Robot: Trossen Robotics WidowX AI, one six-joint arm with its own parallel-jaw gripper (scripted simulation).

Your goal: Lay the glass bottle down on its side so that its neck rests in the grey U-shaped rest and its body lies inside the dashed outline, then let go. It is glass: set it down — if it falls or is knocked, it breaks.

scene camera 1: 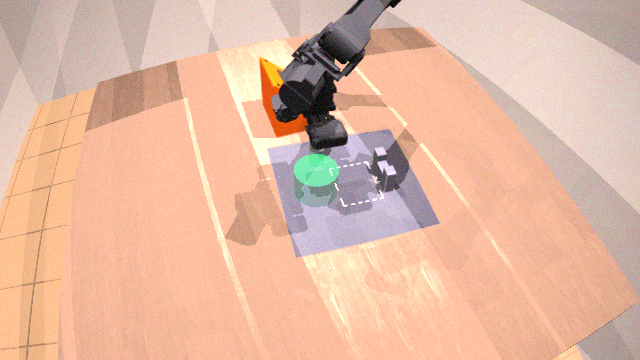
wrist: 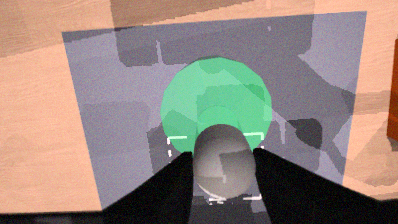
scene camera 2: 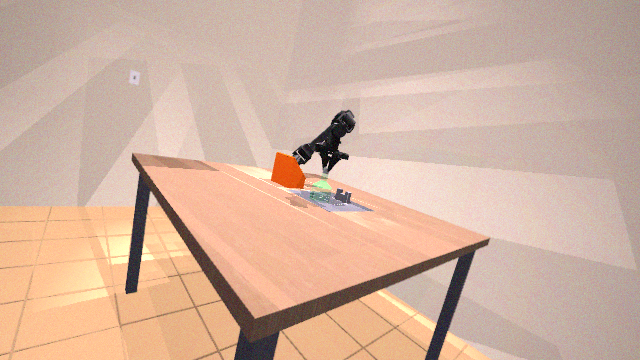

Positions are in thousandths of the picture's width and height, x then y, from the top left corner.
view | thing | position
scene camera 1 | my gripper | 495, 399
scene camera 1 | grey-blue mat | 490, 640
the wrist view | my gripper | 559, 708
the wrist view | grey-blue mat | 780, 288
